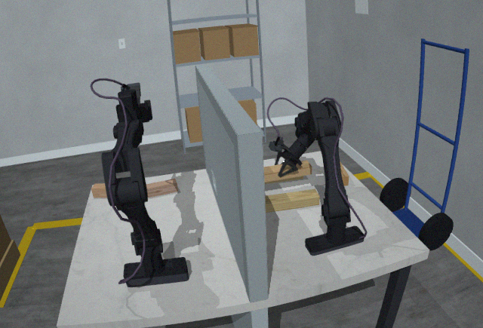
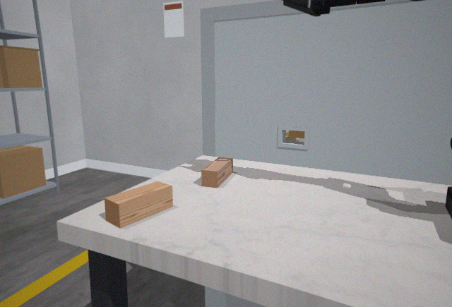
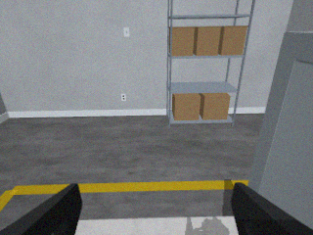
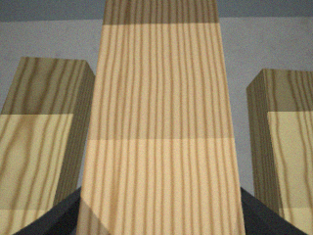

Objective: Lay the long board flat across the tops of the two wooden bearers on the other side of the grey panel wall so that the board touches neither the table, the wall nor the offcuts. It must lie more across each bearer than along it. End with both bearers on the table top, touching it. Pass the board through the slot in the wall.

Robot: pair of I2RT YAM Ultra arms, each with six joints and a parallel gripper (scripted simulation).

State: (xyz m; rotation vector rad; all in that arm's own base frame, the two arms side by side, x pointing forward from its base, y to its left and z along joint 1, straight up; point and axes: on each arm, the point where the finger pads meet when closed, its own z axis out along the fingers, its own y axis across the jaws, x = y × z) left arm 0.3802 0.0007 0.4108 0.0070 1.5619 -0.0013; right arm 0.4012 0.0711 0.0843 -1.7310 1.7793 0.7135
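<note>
My right hand is 2 cm to the right of the long board.
</note>
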